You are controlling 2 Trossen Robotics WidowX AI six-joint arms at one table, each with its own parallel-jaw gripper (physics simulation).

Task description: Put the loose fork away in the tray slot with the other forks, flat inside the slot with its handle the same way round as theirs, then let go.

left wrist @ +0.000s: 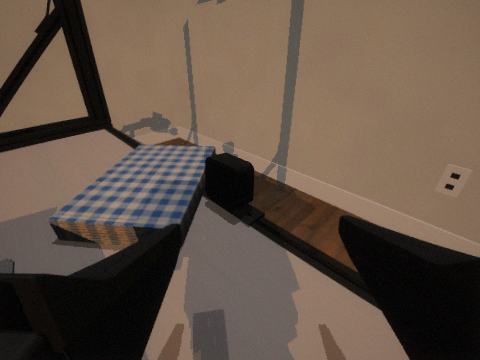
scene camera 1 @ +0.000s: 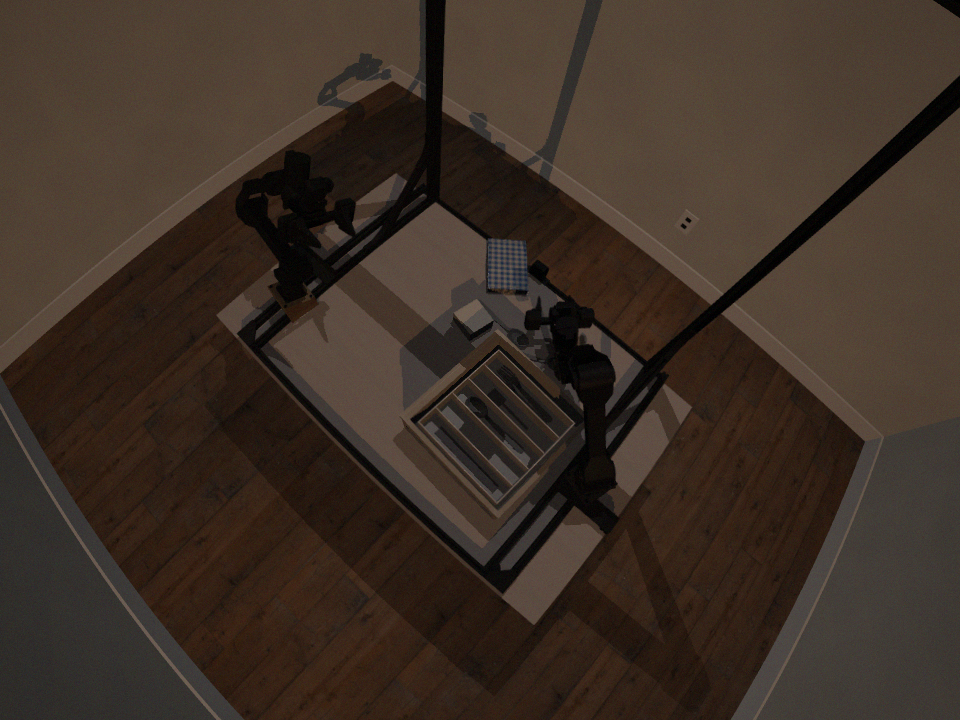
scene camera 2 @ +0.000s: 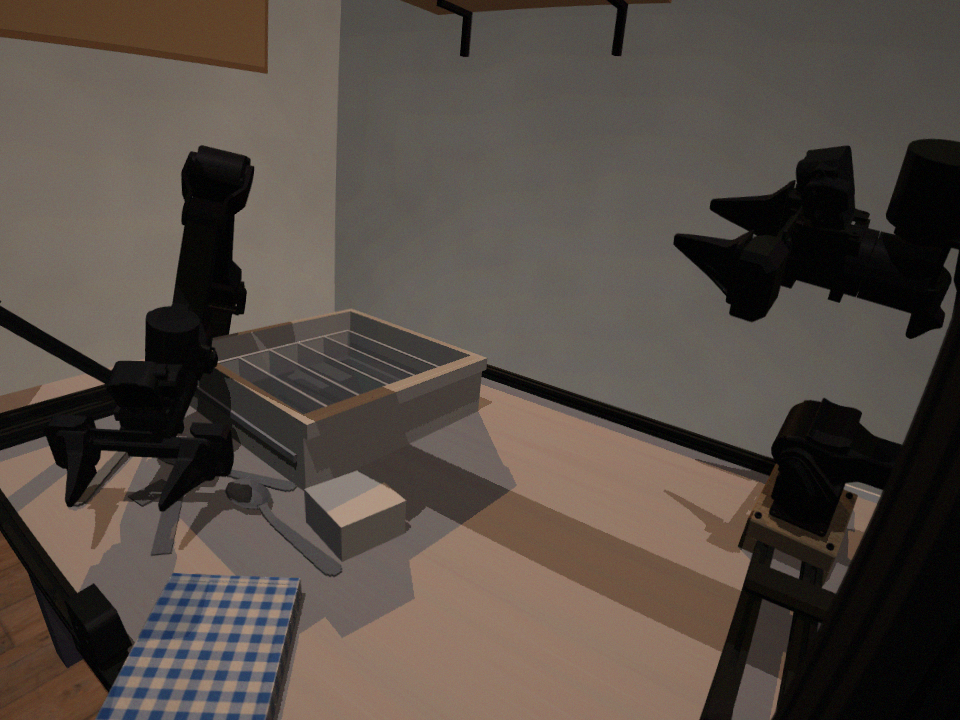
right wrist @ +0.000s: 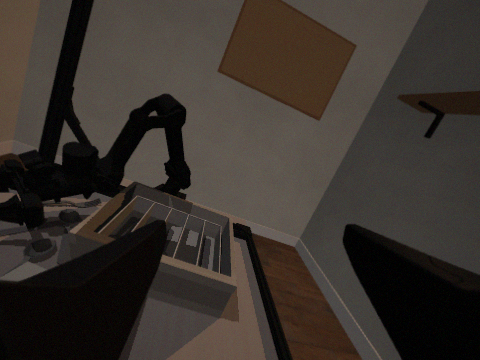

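Note:
The wooden cutlery tray point(scene camera 1: 415, 420) point(scene camera 2: 356, 405) point(right wrist: 200, 276) stands on the table, with dark cutlery lying in its narrow slots. The loose fork point(right wrist: 86, 203) lies flat on the table outside the tray, among other loose cutlery; its tines show in the right wrist view. My left gripper point(scene camera 1: 533, 315) point(scene camera 2: 156, 493) point(left wrist: 259, 228) is open and empty. It hangs low over that loose cutlery, beside the tray's end. My right gripper point(scene camera 1: 335, 200) point(scene camera 2: 695, 223) point(right wrist: 255, 231) is open and empty, held high at the far end of the table.
A spoon point(scene camera 2: 285, 530) lies by a small grey box point(scene camera 1: 473, 316) point(scene camera 2: 352, 510) next to the tray. A blue checked block point(scene camera 1: 507, 265) point(scene camera 2: 206, 643) point(left wrist: 142, 186) and a black cube point(scene camera 1: 537, 270) point(left wrist: 229, 180) sit near the table edge. Black frame posts stand at the corners.

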